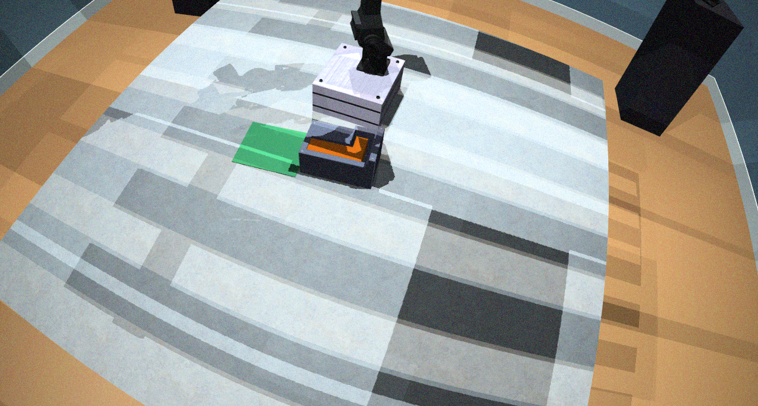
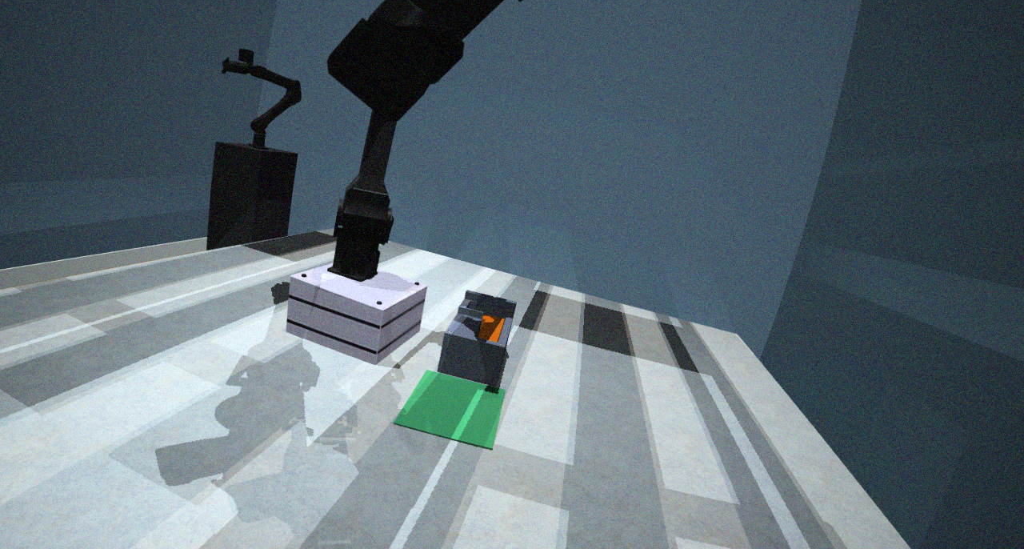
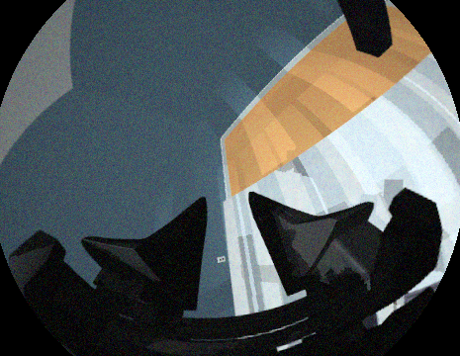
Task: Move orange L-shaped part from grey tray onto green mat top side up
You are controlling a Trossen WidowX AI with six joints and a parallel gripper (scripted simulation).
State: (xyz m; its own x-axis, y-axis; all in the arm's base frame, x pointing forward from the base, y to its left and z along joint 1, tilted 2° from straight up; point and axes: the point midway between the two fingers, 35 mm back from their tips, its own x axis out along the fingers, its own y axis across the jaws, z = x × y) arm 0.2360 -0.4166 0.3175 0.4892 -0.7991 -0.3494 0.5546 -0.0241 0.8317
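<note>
Now: the orange L-shaped part 3 cm behind my gripper tip, 46 cm to the left of it and 34 cm below it. Also, from my gripper tip: green mat 2 cm behind, 30 cm to the left, 40 cm below.
</note>
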